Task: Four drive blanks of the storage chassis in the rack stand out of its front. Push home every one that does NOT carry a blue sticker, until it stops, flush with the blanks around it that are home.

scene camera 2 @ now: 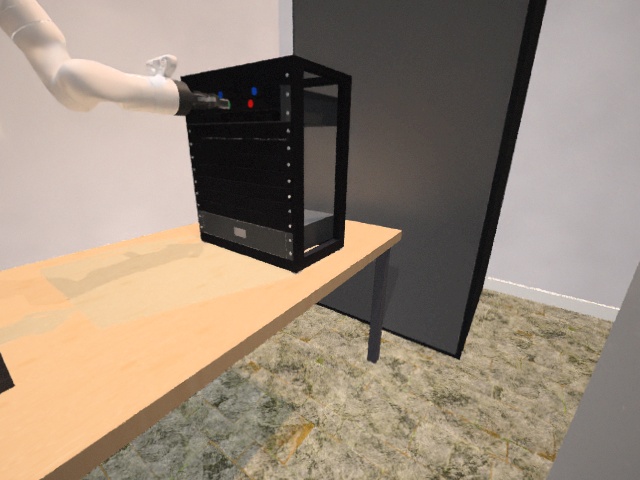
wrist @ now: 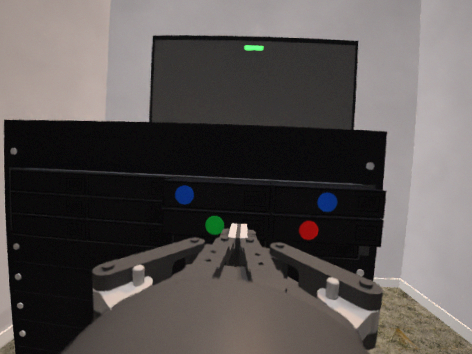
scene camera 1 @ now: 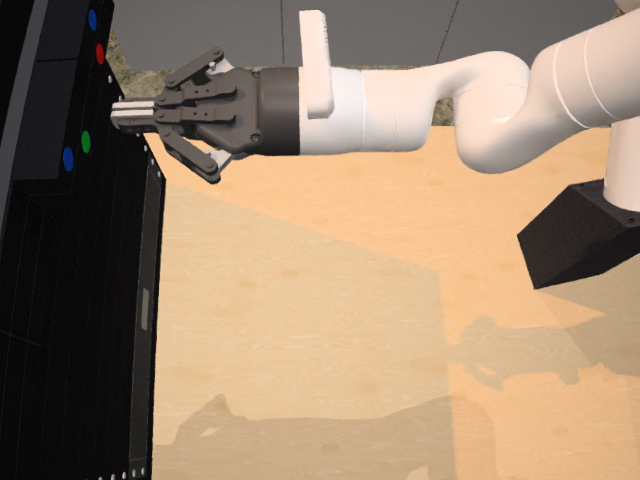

I see my gripper and a black rack.
My gripper shows as well in scene camera 2 and in the wrist view.
